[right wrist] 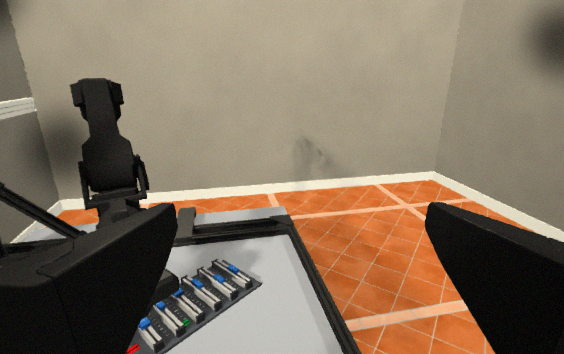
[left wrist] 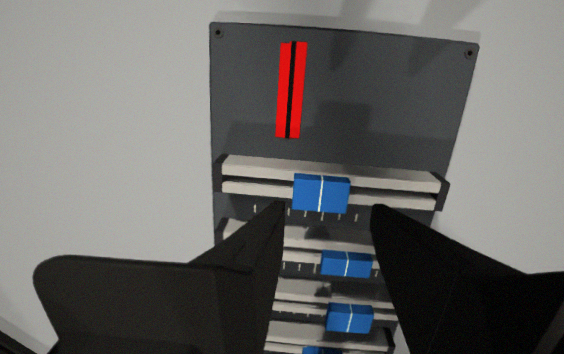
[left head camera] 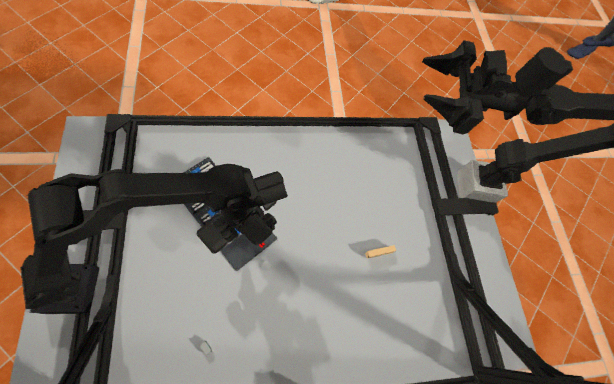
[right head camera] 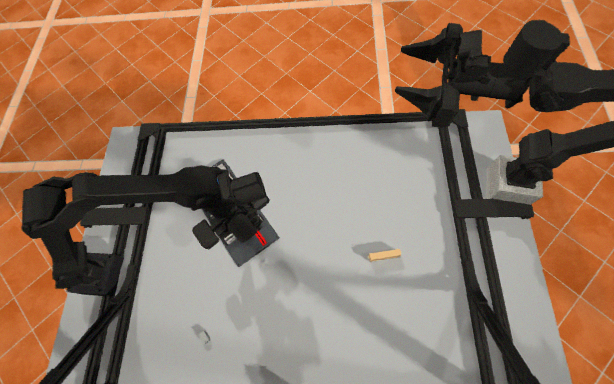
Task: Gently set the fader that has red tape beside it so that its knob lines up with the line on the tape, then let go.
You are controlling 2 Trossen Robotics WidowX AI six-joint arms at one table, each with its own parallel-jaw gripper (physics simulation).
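Seen in the pictures: left gripper, fingertip midpoint: [left wrist: 327,213]; right gripper, fingertip midpoint: [right wrist: 301,214] [left head camera: 423,77] [right head camera: 398,68]; left arm's base, link origin: [left head camera: 61,287] [right head camera: 90,272]; right arm's base, link origin: [left head camera: 490,177] [right head camera: 520,175].
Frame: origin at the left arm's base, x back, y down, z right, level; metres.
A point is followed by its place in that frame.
Note:
The dark fader panel [left head camera: 241,256] @(z -0.081, x -0.373, y 0.054 m) [right head camera: 244,254] @(z -0.079, x -0.375, y 0.053 m) [left wrist: 400,95] @(z -0.089, x -0.371, y 0.053 m) lies on the table under my left arm. Its red tape [left head camera: 262,245] @(z -0.110, x -0.425, y 0.053 m) [right head camera: 259,235] @(z -0.132, x -0.409, y 0.052 m) [left wrist: 282,95] @(z -0.130, x -0.413, y 0.053 m) [right wrist: 132,349] @(z -0.137, x -0.403, y 0.053 m) carries a black line. The blue knob [left wrist: 307,192] @(z -0.151, x -0.375, y 0.026 m) [right wrist: 144,323] @(z -0.153, x -0.376, y 0.026 m) of the fader beside the tape sits right of that line in the left wrist view, its white mark clearly offset. My left gripper [left wrist: 327,213] @(z -0.145, x -0.370, y 0.006 m) is part open and empty, pointing down at the panel; in that view its fingertips appear on either side of the knob's lower edge. My right gripper [left head camera: 425,79] @(z -0.347, x -0.718, y -0.336 m) [right head camera: 400,69] @(z -0.347, x -0.718, y -0.336 m) [right wrist: 301,214] @(z -0.347, x -0.718, y -0.336 m) is wide open, empty and far from the panel.
Other blue knobs [left wrist: 346,264] @(z -0.165, x -0.331, y 0.026 m) [left wrist: 349,318] @(z -0.189, x -0.300, y 0.026 m) stand on neighbouring faders. A green mark [right wrist: 186,323] @(z -0.218, x -0.360, y 0.052 m) lies beside another fader. A tan wooden block [left head camera: 381,251] @(z -0.093, x -0.737, y 0.034 m) [right head camera: 385,255] @(z -0.092, x -0.739, y 0.034 m) and a small pale item [left head camera: 206,347] @(z 0.126, x -0.307, y 0.044 m) [right head camera: 204,336] @(z 0.127, x -0.308, y 0.045 m) lie on the table. A black frame [left head camera: 275,121] @(z -0.485, x -0.452, y 0.040 m) [right head camera: 300,121] @(z -0.490, x -0.493, y 0.040 m) surrounds the work area.

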